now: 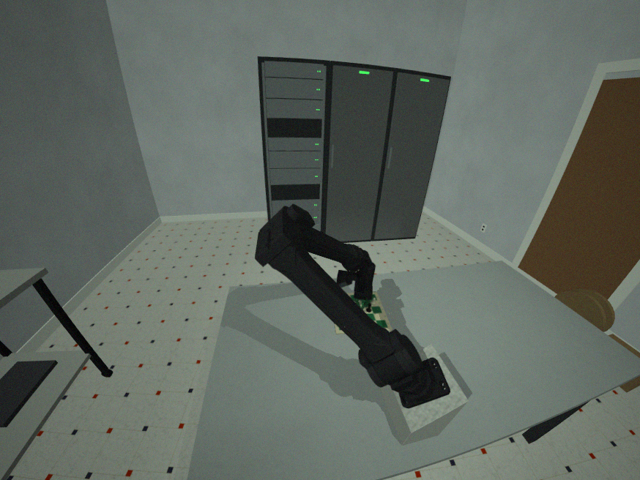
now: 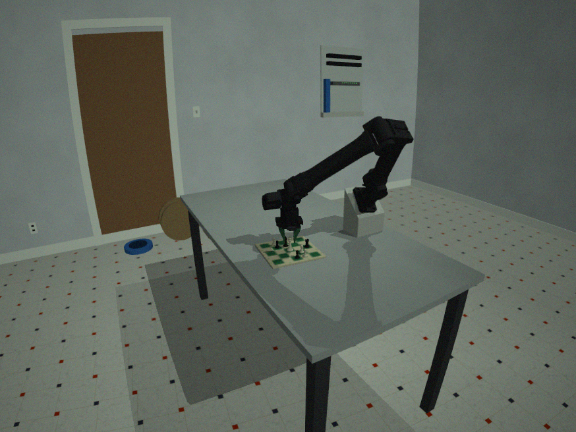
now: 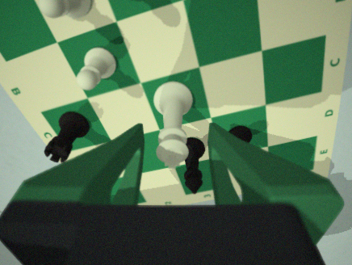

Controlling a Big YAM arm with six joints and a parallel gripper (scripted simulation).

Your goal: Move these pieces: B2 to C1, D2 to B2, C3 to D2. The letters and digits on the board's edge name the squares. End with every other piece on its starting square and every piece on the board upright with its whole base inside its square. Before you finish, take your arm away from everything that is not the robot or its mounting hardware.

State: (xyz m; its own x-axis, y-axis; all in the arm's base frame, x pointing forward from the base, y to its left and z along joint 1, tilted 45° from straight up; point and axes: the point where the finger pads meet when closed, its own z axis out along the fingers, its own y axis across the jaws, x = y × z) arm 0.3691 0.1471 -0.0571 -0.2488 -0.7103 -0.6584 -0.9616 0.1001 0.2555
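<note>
The tall white piece lies 1 cm to the left of my hand and 1 cm below it. Round my hand: chessboard: 4 cm below.
</note>
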